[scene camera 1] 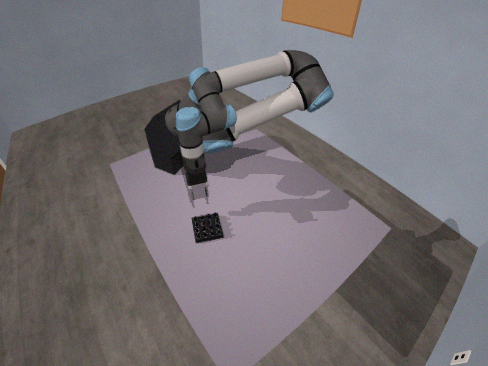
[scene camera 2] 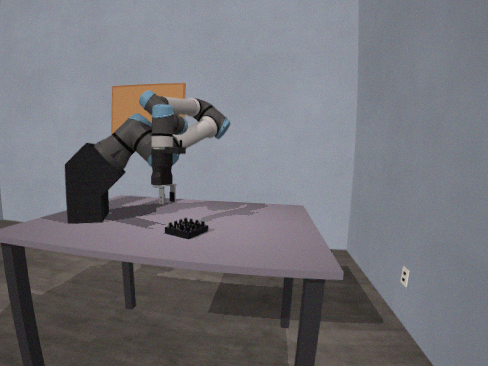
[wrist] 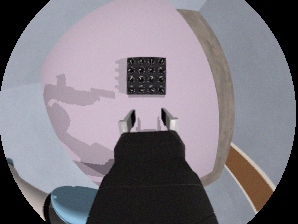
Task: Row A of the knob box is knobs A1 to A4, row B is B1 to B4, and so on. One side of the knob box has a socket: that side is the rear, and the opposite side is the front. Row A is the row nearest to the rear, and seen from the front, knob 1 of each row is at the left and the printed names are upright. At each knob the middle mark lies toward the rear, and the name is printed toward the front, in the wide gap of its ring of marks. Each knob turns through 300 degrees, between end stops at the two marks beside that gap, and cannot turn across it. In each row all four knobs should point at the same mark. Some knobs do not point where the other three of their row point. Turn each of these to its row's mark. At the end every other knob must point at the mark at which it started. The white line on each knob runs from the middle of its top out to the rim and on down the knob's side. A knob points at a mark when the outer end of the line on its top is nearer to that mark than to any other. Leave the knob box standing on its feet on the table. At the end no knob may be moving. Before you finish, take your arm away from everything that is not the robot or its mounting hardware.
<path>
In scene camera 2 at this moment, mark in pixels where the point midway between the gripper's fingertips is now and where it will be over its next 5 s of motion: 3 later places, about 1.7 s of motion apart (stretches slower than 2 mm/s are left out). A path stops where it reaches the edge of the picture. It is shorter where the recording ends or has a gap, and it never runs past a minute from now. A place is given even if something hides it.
The gripper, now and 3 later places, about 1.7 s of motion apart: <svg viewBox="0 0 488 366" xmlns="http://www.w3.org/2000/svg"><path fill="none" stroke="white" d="M167 202L174 203L186 206L186 219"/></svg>
</path>
